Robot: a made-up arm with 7 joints. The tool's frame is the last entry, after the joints.
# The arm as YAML. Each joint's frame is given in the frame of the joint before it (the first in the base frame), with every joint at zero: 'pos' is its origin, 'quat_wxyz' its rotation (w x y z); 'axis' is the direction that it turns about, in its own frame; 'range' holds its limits. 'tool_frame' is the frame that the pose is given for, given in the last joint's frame.
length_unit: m
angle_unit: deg
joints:
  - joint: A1
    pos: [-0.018, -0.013, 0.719]
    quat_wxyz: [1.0, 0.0, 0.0, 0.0]
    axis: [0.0, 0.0, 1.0]
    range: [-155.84, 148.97]
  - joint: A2
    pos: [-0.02, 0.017, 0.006]
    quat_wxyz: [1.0, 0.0, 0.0, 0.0]
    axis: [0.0, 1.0, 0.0]
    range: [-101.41, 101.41]
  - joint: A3
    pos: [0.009, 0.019, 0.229]
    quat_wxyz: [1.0, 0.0, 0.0, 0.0]
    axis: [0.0, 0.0, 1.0]
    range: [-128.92, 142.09]
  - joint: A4
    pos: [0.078, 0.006, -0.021]
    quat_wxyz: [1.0, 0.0, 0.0, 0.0]
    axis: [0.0, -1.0, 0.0]
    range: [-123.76, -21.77]
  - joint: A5
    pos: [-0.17, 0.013, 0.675]
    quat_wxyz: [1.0, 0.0, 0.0, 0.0]
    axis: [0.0, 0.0, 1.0]
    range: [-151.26, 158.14]
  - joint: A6
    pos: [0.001, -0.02, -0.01]
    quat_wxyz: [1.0, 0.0, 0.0, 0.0]
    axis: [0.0, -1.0, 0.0]
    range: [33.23, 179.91]
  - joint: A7
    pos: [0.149, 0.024, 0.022]
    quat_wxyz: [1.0, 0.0, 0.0, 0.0]
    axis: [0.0, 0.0, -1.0]
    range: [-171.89, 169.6]
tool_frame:
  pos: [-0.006, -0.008, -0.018]
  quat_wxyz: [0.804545, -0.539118, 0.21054, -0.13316]
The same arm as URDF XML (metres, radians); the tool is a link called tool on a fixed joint. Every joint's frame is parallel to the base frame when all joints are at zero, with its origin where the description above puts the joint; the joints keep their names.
<robot name="arm">
  <joint name="A1" type="revolute">
    <parent link="base_link"/>
    <child link="link1"/>
    <origin xyz="-0.018 -0.013 0.719"/>
    <axis xyz="0 0 1"/>
    <limit lower="-2.7199" upper="2.6"/>
  </joint>
  <joint name="A2" type="revolute">
    <parent link="link1"/>
    <child link="link2"/>
    <origin xyz="-0.02 0.017 0.006"/>
    <axis xyz="0 1 0"/>
    <limit lower="-1.7699" upper="1.7699"/>
  </joint>
  <joint name="A3" type="revolute">
    <parent link="link2"/>
    <child link="link3"/>
    <origin xyz="0.009 0.019 0.229"/>
    <axis xyz="0 0 1"/>
    <limit lower="-2.2501" upper="2.4799"/>
  </joint>
  <joint name="A4" type="revolute">
    <parent link="link3"/>
    <child link="link4"/>
    <origin xyz="0.078 0.006 -0.021"/>
    <axis xyz="0 -1 0"/>
    <limit lower="-2.16" upper="-0.38"/>
  </joint>
  <joint name="A5" type="revolute">
    <parent link="link4"/>
    <child link="link5"/>
    <origin xyz="-0.17 0.013 0.675"/>
    <axis xyz="0 0 1"/>
    <limit lower="-2.64" upper="2.7601"/>
  </joint>
  <joint name="A6" type="revolute">
    <parent link="link5"/>
    <child link="link6"/>
    <origin xyz="0.001 -0.02 -0.01"/>
    <axis xyz="0 -1 0"/>
    <limit lower="0.58" upper="3.14"/>
  </joint>
  <joint name="A7" type="revolute">
    <parent link="link6"/>
    <child link="link7"/>
    <origin xyz="0.149 0.024 0.022"/>
    <axis xyz="0 0 -1"/>
    <limit lower="-3" upper="2.9601"/>
  </joint>
  <joint name="tool_joint" type="fixed">
    <parent link="link7"/>
    <child link="tool"/>
    <origin xyz="-0.006 -0.008 -0.018" rpy="-1.2276 0.1965 -0.4667"/>
  </joint>
  <link name="base_link"/>
  <link name="link1"/>
  <link name="link2"/>
  <link name="link3"/>
  <link name="link4"/>
  <link name="link5"/>
  <link name="link6"/>
  <link name="link7"/>
  <link name="tool"/>
</robot>

